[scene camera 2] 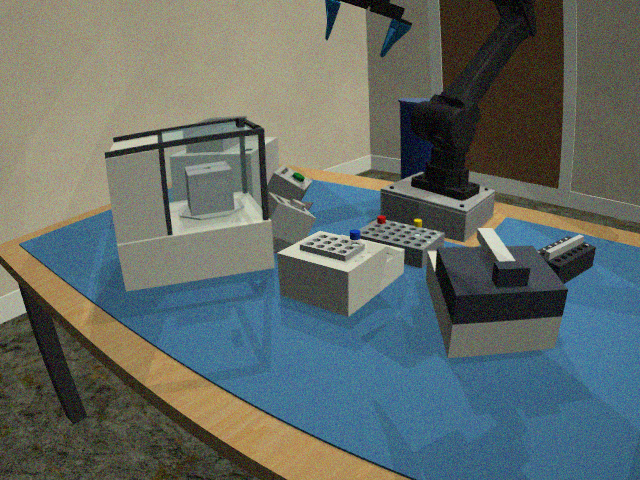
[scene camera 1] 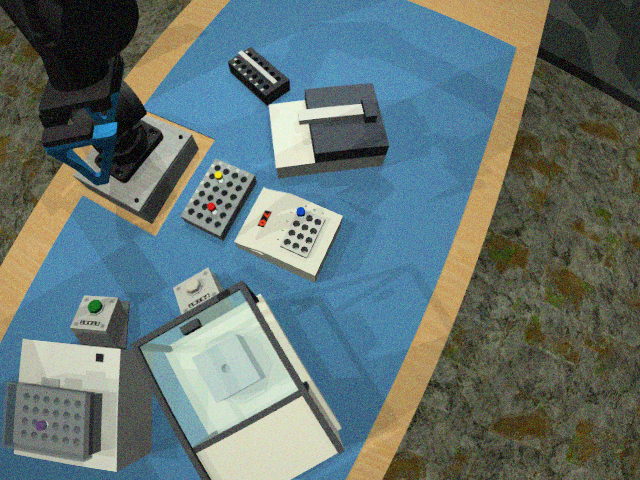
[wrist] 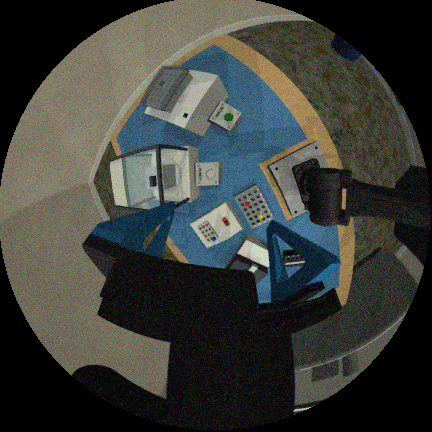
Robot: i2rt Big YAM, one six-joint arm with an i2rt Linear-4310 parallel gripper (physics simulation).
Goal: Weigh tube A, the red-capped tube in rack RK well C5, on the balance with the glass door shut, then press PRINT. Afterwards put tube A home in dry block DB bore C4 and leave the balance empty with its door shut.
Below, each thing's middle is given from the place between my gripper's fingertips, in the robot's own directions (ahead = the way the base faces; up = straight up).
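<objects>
My gripper is 150 mm to the left of the glass-box balance [scene camera 1: 301, 429], 250 mm short of it and 220 mm above it. There's also the white unit with green button [scene camera 1: 75, 404], and that's 300 mm to the right of my hand, 240 mm below it and 30 mm ahead of it.
</objects>
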